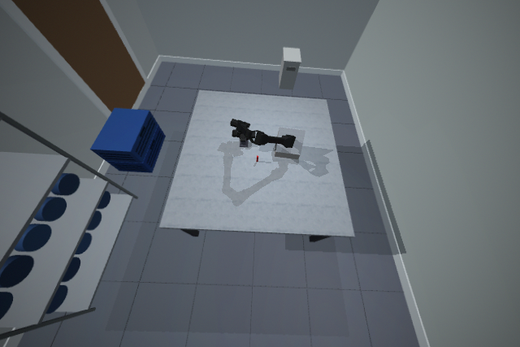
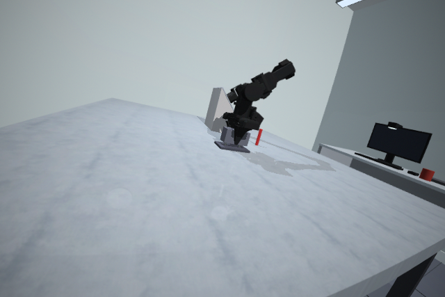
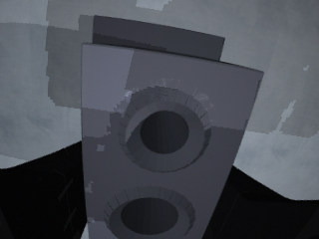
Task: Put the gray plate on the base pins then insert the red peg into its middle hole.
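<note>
Right now my gripper tip is 17 cm to the right of the red peg, 14 cm past it and 2 cm below it. From my gripper tip the other things lie so: gray plate (4 cm above).
</note>
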